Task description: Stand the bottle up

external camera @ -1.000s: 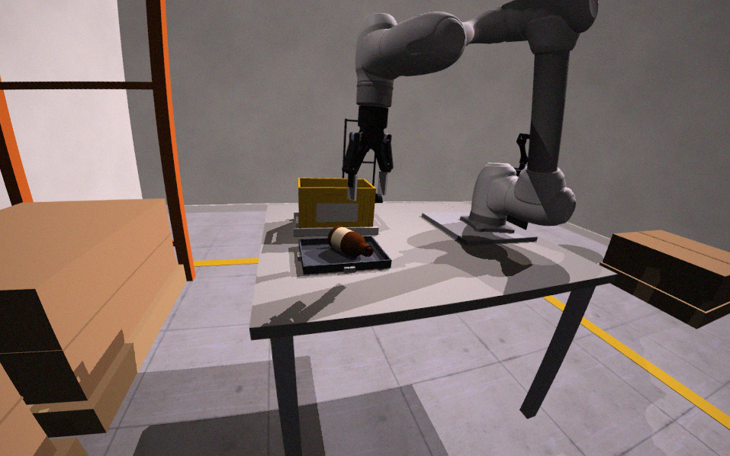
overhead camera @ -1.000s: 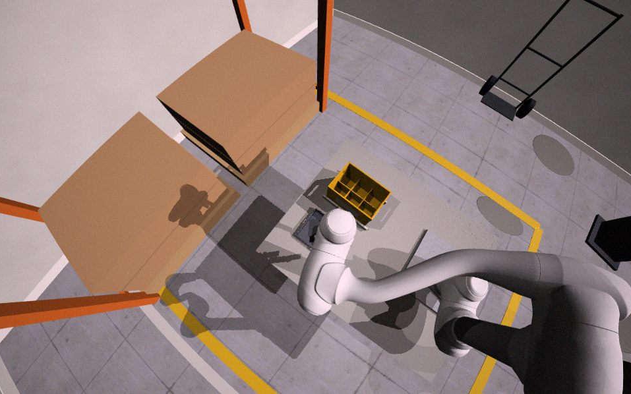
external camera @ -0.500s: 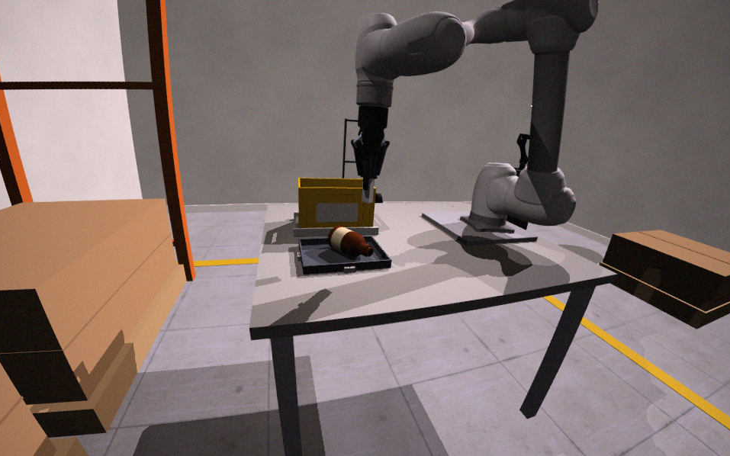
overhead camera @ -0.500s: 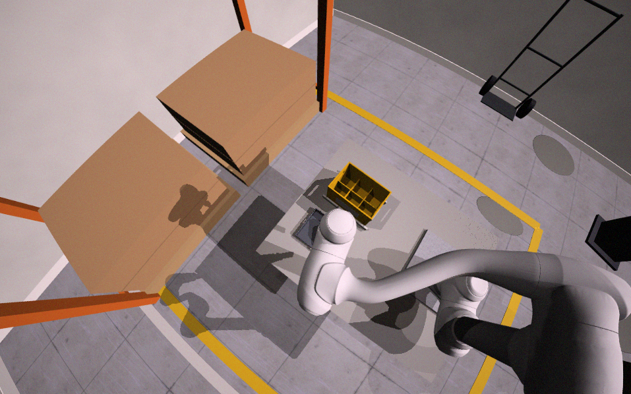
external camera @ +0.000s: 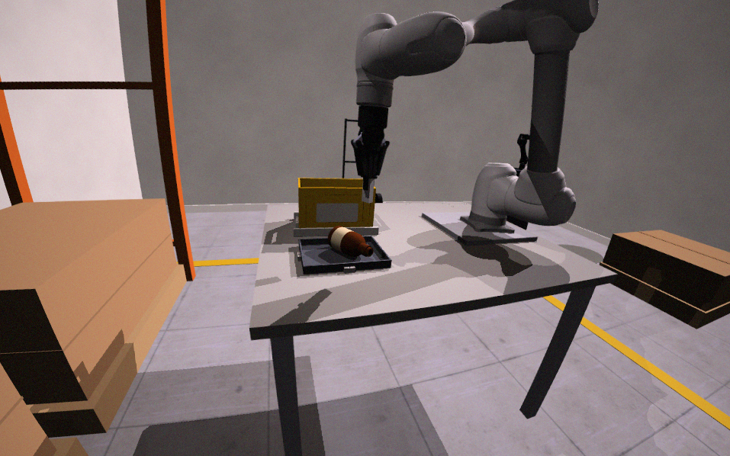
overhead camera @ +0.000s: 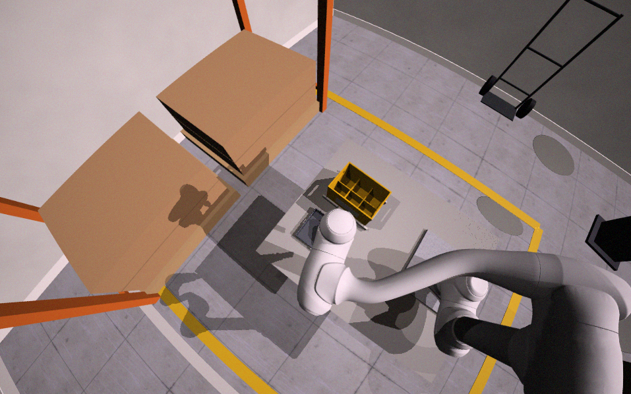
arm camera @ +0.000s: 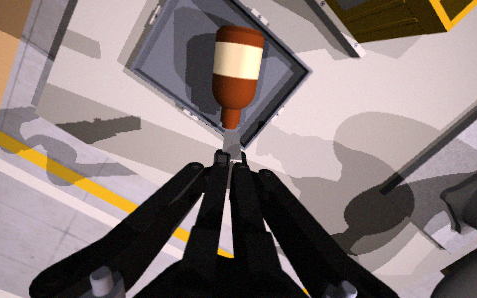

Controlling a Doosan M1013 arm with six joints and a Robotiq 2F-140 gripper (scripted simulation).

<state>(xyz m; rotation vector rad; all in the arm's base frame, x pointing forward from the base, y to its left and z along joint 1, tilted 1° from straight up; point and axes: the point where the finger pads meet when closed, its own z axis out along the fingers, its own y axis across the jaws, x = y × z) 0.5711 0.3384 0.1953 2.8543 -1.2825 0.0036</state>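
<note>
Now: the brown bottle 3 cm ahead of my hand, 4 cm to the right of it and 18 cm below it. Also, from my hand: dark grey tray 6 cm ahead, 3 cm to the right, 21 cm below; yellow crate 9 cm ahead, 31 cm to the right, 13 cm below.
</note>
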